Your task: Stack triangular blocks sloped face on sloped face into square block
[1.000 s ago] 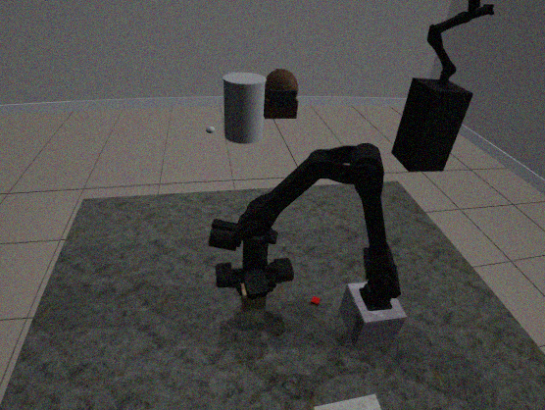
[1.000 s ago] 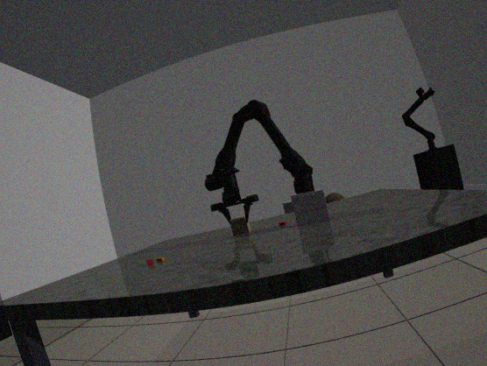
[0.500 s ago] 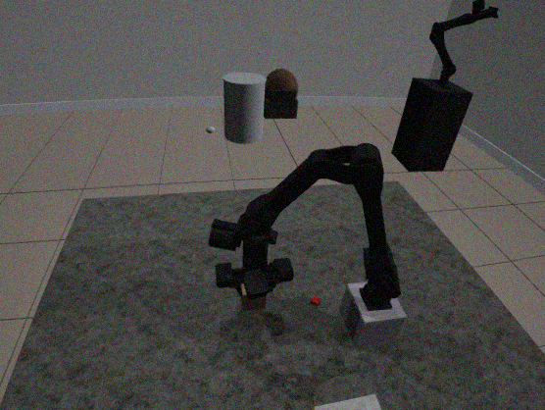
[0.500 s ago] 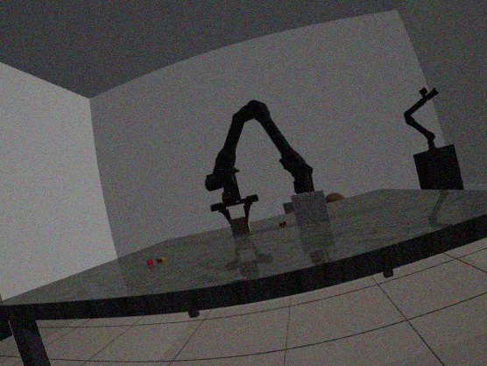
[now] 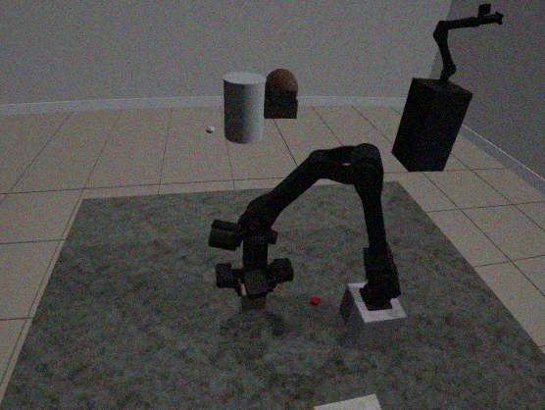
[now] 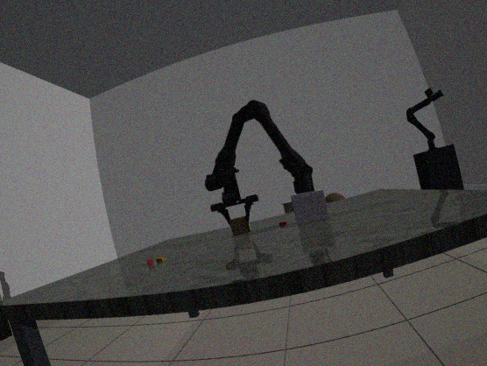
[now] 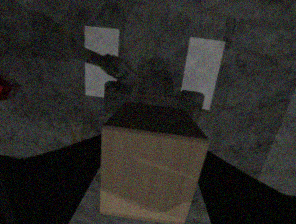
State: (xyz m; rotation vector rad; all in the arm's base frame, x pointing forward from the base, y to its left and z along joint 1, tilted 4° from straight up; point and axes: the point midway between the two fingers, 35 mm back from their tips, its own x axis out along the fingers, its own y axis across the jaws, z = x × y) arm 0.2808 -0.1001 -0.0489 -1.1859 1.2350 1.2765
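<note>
Now: gripper tip 10 mm to the right of the tan triangular block and 10 mm below it. Also, from my gripper tip: red cube: 210 mm ahead, 400 mm to the left, 30 mm below; then yellow cube: 190 mm ahead, 360 mm to the left, 30 mm below.
</note>
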